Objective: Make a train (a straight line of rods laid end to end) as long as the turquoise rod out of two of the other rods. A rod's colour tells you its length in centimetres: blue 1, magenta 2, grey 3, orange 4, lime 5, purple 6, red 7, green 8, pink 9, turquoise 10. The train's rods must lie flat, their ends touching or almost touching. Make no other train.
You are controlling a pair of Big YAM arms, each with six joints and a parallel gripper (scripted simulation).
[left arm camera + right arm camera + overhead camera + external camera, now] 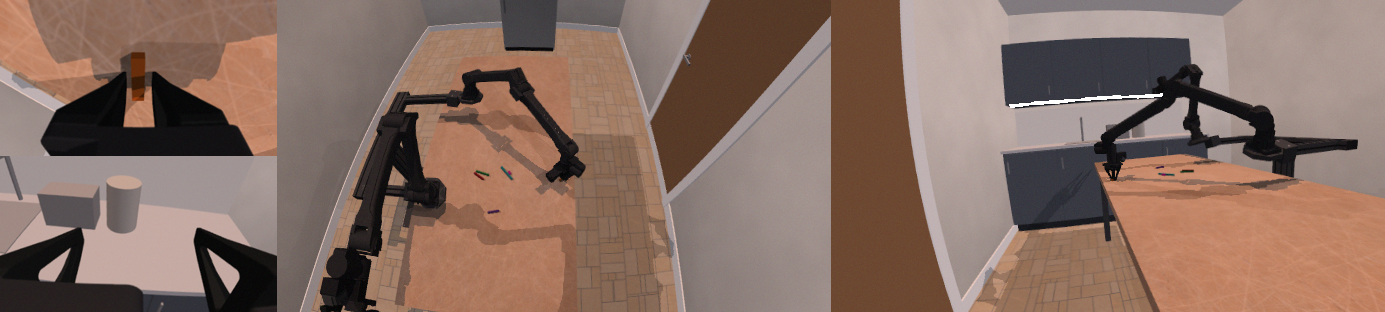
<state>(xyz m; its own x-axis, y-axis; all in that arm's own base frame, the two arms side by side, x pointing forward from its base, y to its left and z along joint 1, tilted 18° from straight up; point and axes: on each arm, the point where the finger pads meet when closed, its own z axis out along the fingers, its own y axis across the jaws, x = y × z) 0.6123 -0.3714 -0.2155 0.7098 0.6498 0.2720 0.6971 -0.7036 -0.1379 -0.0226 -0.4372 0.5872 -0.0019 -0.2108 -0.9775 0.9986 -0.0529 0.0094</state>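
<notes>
Right now the orange rod is right at my left hand. Round my left hand: red rod 460 mm behind, 60 mm to the right; green rod 440 mm behind, 40 mm to the right; turquoise rod 310 mm behind, 20 mm to the right.
</notes>
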